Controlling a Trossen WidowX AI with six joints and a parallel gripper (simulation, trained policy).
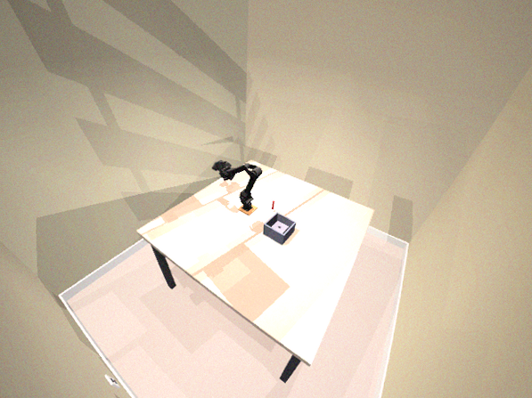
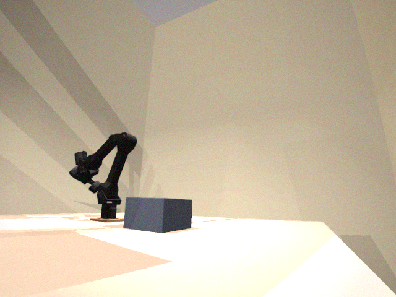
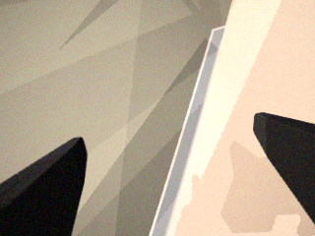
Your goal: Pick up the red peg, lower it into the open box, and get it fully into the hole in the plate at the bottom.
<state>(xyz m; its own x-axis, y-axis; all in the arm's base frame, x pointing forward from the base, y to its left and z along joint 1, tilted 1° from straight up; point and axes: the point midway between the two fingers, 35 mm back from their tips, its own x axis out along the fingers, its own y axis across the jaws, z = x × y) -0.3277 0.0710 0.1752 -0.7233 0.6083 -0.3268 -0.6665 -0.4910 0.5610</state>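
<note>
Now: gripper tip 50 cm short of the red peg, 4 cm to the right of it and 13 cm above it. Round my gripper tip: dark blue box (69 cm ahead, 13 cm to the right, 14 cm below); pale plate (69 cm ahead, 13 cm to the right, 12 cm below).
</note>
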